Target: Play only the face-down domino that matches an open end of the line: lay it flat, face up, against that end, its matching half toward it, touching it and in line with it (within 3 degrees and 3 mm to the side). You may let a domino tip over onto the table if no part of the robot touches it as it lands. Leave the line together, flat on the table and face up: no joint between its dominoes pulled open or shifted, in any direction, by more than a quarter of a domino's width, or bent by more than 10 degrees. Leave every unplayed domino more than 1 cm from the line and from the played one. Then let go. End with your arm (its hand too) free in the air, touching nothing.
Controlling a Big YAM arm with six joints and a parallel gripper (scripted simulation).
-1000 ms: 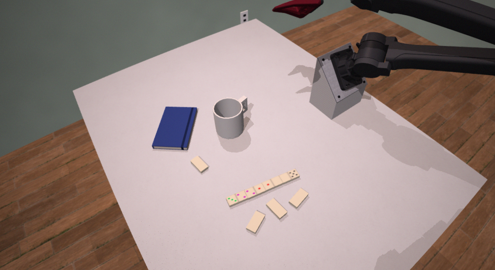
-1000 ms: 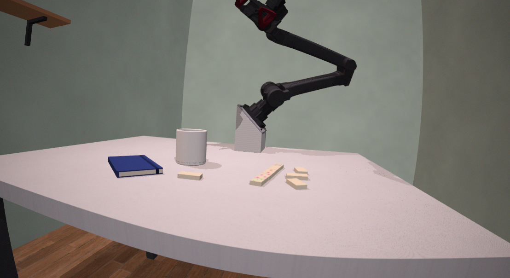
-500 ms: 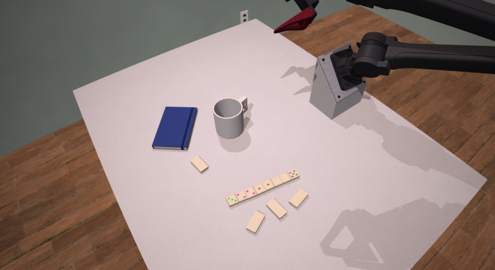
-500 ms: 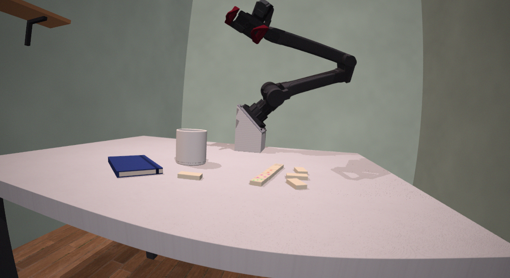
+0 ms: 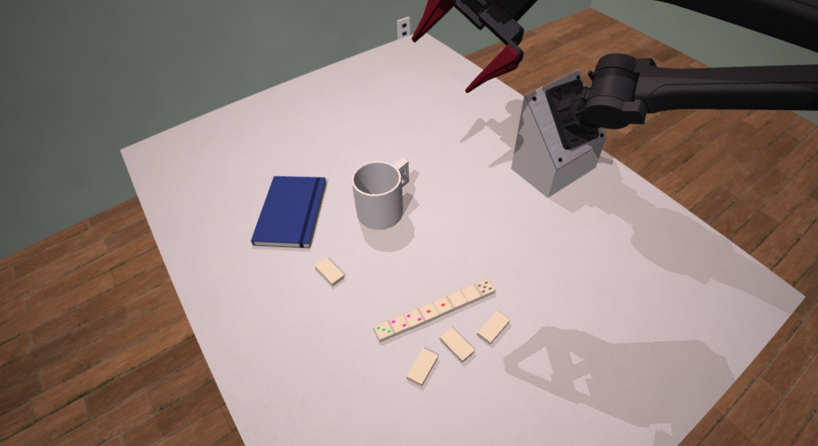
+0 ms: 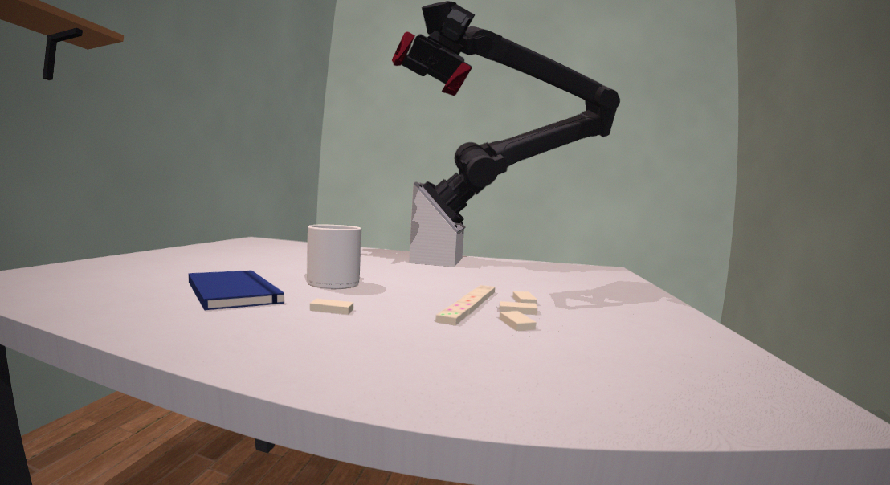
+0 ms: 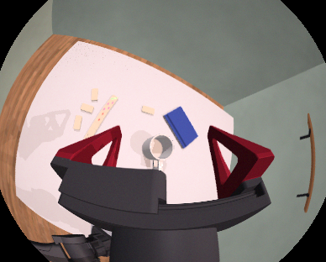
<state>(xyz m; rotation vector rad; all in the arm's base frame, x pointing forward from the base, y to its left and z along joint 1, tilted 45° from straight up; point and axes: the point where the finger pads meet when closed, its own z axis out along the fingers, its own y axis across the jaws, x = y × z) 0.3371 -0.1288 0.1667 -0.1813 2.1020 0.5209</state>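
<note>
The domino is 30 mm ahead of my hand, 200 mm to the left of it and 370 mm below it. Also, from my hand: white mug (50 mm ahead, 120 mm to the right, 330 mm below); blue notebook (210 mm ahead, 210 mm to the right, 360 mm below).
</note>
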